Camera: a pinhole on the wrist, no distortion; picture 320 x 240 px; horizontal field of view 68.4 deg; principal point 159.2 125.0 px. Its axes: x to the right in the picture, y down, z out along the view. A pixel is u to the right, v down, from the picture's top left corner.
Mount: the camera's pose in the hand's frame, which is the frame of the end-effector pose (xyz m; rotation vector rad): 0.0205 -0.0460 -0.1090 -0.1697 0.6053 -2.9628
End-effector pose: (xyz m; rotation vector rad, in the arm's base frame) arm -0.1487 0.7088 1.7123 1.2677 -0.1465 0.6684
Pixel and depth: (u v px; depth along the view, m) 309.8 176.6 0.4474
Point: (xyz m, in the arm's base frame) -0.0466 0.3253 1.4273
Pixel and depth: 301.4 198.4 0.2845
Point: -0.0596 0.5136 1.4911
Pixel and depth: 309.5 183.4 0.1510
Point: -0.1032 0.6476 1.5705
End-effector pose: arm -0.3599 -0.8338 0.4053 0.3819 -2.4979 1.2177
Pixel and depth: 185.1 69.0 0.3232
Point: -0.3790 -1.0733 0.3607
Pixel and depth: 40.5 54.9 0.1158
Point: -0.4235 -0.8771 0.4753
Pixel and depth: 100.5 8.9 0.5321
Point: -0.6272 -1.2219 0.2100
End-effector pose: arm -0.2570 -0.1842 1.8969 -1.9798 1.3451 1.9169
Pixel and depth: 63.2 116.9 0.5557
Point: -0.4785 0.0123 1.4425
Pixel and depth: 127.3 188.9 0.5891
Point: -0.3166 0.1806 1.4554
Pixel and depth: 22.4 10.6 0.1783
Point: -0.3280 -0.1957 1.7527
